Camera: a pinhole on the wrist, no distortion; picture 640 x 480 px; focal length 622.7 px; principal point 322.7 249.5 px. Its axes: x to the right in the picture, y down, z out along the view. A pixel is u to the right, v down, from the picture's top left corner.
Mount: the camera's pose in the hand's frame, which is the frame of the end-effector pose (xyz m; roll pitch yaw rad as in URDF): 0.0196 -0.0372 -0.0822 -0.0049 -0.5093 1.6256
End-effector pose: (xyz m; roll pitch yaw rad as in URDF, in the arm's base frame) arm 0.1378 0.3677 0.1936 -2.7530 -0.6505 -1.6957
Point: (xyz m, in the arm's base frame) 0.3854 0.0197 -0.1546
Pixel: 602.9 228.1
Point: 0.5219 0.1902 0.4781
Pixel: outside the picture
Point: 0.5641 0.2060 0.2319
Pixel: 57.4 144.7
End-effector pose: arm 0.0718 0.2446 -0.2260 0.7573 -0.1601 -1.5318
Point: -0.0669 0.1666 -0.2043
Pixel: 442.0 78.1
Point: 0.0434 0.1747 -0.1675
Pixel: outside the picture
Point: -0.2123 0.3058 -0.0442
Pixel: 608.4 351.6
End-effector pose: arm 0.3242 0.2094 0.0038 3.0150 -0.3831 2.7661
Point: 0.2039 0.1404 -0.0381
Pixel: 309.7 89.3
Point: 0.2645 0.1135 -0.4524
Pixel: 498.6 472.2
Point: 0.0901 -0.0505 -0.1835
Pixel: 76.6 235.5
